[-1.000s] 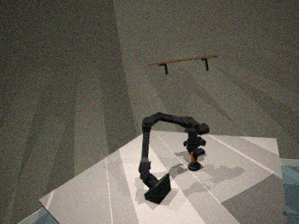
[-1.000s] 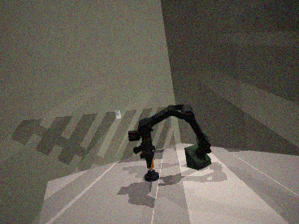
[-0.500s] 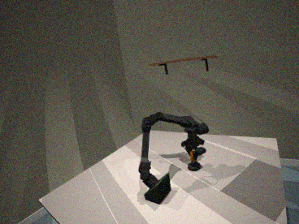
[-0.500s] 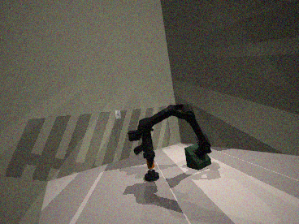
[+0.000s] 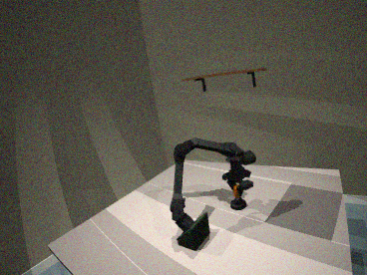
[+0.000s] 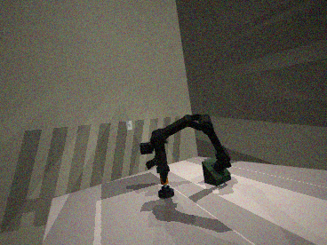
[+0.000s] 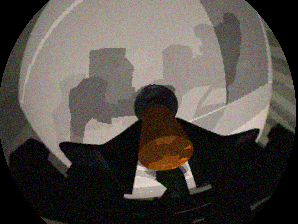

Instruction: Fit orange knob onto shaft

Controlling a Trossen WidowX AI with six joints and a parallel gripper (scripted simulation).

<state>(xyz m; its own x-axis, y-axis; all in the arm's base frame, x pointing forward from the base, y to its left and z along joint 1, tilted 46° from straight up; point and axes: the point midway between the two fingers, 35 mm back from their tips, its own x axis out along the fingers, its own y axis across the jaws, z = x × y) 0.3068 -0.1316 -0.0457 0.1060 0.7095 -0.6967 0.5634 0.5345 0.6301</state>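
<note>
My gripper tip is 40 mm above the dark round pedestal. Round my gripper tip: orange knob 30 mm above.
</note>
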